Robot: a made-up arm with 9 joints. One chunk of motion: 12 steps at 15 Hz.
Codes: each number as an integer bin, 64 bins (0 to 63) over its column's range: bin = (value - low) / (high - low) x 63, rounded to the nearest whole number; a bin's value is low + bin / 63 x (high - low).
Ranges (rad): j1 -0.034..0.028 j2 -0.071..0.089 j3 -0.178..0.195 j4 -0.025..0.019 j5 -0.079..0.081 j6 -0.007..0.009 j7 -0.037..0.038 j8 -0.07..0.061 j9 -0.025..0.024
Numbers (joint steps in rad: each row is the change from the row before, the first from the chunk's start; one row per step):
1: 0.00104 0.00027 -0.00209 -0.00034 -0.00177 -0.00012 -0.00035 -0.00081 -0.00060
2: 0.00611 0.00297 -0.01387 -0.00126 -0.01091 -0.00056 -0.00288 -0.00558 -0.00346
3: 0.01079 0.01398 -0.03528 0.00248 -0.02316 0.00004 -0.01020 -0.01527 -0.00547
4: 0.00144 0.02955 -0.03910 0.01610 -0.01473 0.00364 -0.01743 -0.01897 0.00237
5: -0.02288 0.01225 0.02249 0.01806 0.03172 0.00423 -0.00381 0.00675 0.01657
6: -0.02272 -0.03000 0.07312 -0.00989 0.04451 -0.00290 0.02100 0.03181 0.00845
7: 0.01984 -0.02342 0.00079 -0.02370 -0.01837 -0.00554 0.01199 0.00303 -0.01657
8: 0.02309 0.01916 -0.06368 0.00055 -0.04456 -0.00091 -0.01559 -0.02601 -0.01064
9: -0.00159 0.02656 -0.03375 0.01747 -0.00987 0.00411 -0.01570 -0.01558 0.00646
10: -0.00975 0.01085 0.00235 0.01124 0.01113 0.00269 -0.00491 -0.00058 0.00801
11: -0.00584 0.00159 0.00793 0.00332 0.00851 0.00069 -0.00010 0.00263 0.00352
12: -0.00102 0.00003 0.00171 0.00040 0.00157 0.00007 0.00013 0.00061 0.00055
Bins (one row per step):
1: 36 28 30 35 30 27 31 33 31
2: 41 29 28 34 27 25 29 31 28
3: 46 33 24 39 22 28 23 26 25
4: 36 40 23 59 25 42 16 25 35
5: 11 33 34 62 44 44 28 37 53
6: 11 16 42 22 49 16 49 49 43
7: 55 19 30 2 24 6 41 35 11
8: 58 36 19 37 14 24 18 21 18
9: 33 38 24 61 27 44 18 26 40
10: 25 32 30 52 35 38 27 33 42
11: 29 29 31 41 34 30 31 35 37
12: 34 28 30 36 32 28 31 34 33

